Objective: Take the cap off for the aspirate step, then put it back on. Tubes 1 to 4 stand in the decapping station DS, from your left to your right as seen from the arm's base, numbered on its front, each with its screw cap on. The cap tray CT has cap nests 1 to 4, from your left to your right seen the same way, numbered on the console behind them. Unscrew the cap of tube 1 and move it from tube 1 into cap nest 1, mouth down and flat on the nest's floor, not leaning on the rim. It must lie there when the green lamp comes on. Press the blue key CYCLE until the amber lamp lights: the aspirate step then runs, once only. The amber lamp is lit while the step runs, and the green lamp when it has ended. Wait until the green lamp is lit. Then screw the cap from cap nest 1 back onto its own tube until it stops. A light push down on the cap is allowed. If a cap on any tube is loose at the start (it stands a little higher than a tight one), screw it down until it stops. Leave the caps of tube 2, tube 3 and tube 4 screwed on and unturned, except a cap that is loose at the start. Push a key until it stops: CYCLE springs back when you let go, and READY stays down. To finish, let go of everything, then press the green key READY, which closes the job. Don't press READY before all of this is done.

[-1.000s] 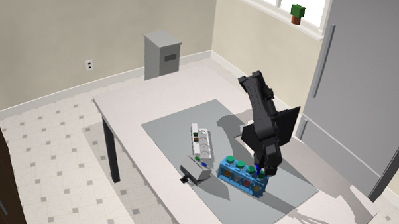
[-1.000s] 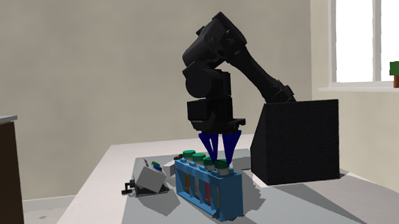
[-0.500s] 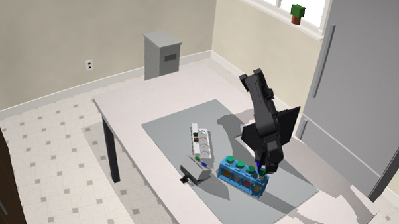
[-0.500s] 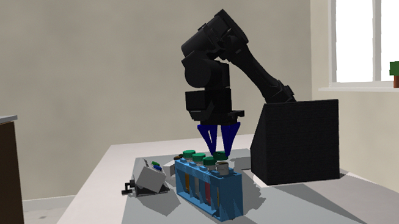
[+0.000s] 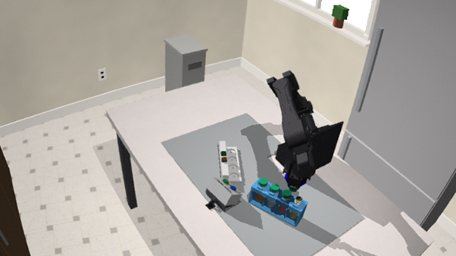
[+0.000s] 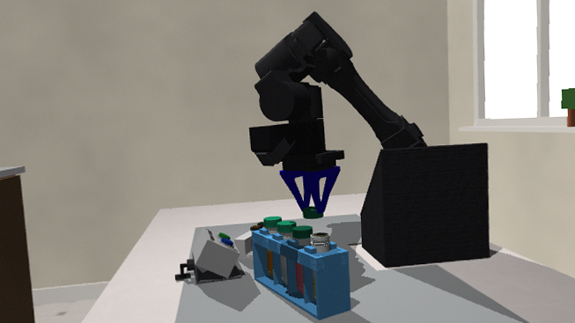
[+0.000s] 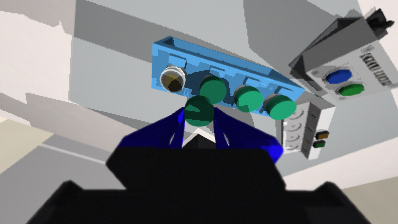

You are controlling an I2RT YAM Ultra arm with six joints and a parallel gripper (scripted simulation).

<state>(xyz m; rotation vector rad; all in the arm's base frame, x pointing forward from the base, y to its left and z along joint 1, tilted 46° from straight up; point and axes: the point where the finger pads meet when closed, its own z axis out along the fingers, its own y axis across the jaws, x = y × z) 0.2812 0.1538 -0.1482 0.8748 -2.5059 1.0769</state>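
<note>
My gripper is now 150 mm short of the blue key, 170 mm to the left of it and 90 mm above it. The rest, counted from my hand: green key 150 mm ahead, 210 mm to the right, 90 mm below; then grey key box 170 mm ahead, 190 mm to the right, 100 mm below; then green cap 10 mm below.
</note>
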